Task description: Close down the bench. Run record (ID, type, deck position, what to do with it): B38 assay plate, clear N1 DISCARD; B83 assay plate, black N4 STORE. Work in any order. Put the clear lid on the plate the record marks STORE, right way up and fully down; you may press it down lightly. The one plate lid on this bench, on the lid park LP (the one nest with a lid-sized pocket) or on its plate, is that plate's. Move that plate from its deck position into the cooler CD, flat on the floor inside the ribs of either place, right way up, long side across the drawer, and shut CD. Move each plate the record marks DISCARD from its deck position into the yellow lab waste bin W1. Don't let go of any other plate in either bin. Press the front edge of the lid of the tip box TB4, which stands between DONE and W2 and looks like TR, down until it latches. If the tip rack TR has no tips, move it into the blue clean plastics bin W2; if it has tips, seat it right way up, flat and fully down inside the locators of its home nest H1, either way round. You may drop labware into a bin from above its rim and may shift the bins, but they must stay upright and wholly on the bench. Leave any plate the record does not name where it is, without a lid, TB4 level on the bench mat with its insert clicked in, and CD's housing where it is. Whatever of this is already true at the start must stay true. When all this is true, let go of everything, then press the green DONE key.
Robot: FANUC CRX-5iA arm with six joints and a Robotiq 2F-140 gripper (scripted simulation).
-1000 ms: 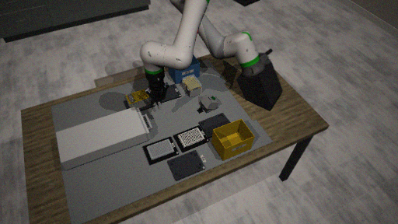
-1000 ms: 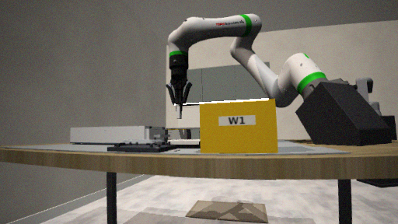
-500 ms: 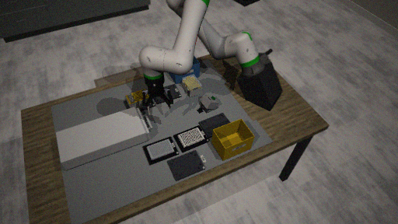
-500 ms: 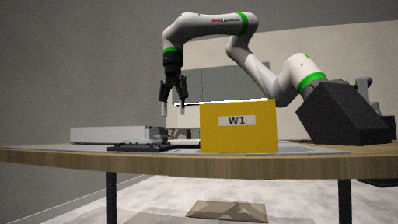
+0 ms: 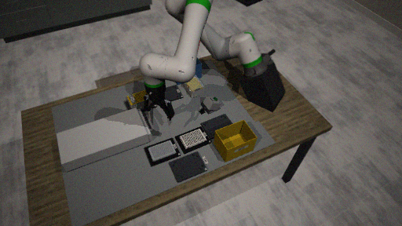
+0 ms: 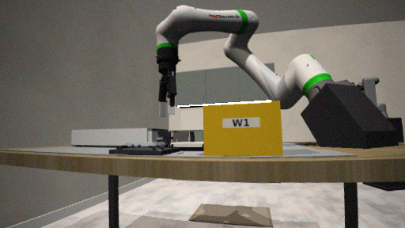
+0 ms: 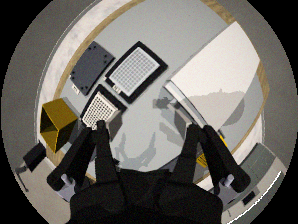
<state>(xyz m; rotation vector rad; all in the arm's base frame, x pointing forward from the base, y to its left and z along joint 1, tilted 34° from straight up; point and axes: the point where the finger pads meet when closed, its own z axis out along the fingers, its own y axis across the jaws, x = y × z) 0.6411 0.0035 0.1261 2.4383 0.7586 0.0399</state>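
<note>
The clear plate is 6 cm ahead of my hand, 9 cm to the left of it and 14 cm below it. Round my hand: black deck nest (6 cm ahead, 9 cm to the left, 15 cm below); clear lid (13 cm ahead, 12 cm to the right, 13 cm below); pale well plate (11 cm behind, 13 cm to the left, 14 cm below).
</note>
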